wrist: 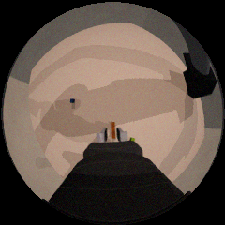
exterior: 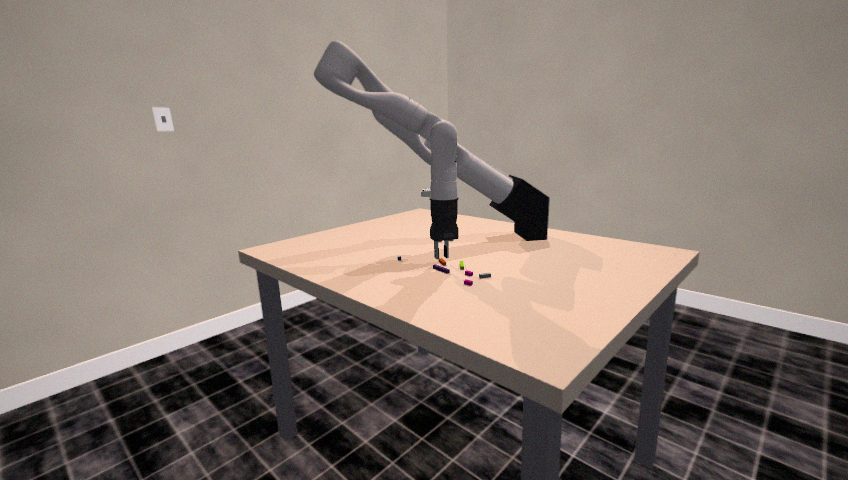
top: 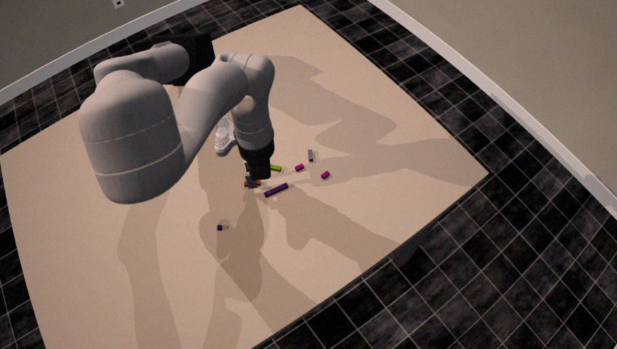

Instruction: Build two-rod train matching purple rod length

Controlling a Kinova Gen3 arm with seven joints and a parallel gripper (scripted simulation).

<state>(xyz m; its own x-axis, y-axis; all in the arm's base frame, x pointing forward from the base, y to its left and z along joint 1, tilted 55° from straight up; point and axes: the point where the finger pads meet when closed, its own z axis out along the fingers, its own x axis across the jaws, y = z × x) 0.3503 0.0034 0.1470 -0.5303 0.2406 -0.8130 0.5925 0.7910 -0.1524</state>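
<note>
My hand is 3 cm above the orange rod. Also, from my hand: lime rod: 6 cm to the left, 3 cm below; then purple rod: 5 cm ahead, 3 cm below, 2 cm to the left; then small blue rod: 14 cm to the right, 3 cm below, 1 cm ahead.
</note>
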